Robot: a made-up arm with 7 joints. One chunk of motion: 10 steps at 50 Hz.
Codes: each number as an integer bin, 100 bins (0 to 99) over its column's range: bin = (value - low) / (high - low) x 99, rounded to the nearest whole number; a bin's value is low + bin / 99 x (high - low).
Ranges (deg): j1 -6..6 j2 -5..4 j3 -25..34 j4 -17..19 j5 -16..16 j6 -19..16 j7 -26..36
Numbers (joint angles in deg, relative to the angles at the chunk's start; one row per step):
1: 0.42 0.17 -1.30 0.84 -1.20 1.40 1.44
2: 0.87 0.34 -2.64 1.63 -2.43 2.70 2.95
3: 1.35 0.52 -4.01 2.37 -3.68 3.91 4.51
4: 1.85 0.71 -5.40 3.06 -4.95 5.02 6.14
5: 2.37 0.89 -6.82 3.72 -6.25 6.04 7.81
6: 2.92 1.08 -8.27 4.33 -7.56 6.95 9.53
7: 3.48 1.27 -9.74 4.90 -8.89 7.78 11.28
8: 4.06 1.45 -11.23 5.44 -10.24 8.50 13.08
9: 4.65 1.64 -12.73 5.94 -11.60 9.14 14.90
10: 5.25 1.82 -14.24 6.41 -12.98 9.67 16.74
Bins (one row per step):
1: 53 57 40 49 46 58 44
2: 57 59 38 51 42 61 46
3: 61 61 35 53 38 65 49
4: 65 63 33 55 34 68 51
5: 69 65 31 57 30 71 54
6: 74 67 28 59 26 73 57
7: 78 69 26 60 22 76 60
8: 83 71 23 62 18 78 62
9: 88 73 21 63 14 80 65
10: 93 75 18 64 9 81 68

